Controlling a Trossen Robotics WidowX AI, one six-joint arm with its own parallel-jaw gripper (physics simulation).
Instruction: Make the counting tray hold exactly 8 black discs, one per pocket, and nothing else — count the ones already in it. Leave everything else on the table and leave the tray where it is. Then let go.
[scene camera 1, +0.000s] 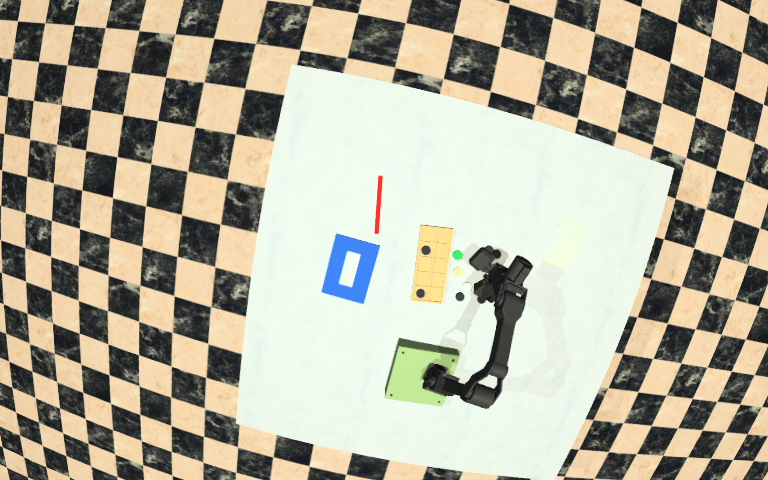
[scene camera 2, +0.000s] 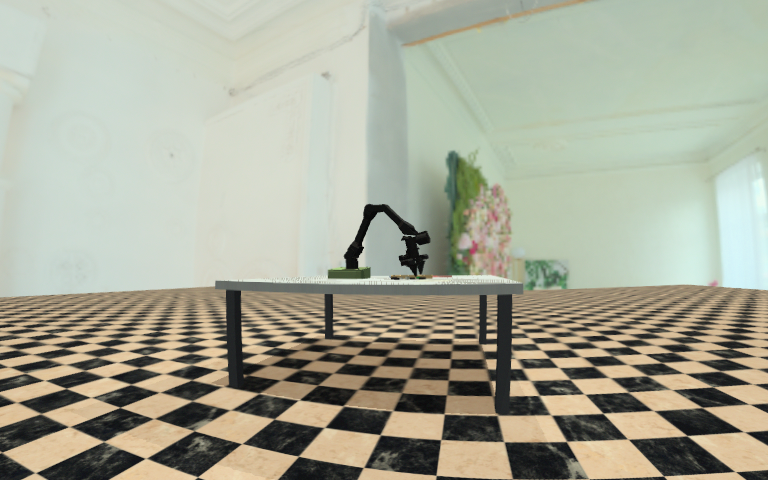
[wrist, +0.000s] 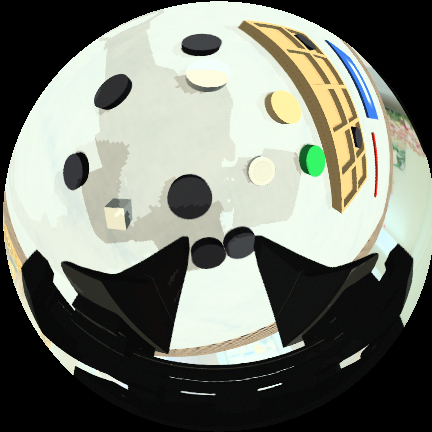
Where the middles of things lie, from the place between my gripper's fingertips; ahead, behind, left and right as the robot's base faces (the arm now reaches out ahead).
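A tan disc (wrist: 281, 106) is 80 mm to the left of my hand, 80 mm behind it and 20 mm below it. Counted from my hand as well, the tan counting tray (scene camera 1: 430, 274) is 160 mm to the left, 90 mm behind and 10 mm below. And the small cream cube (wrist: 118, 214) sits 10 mm below my hand, 60 mm to the right of it and 40 mm behind it.
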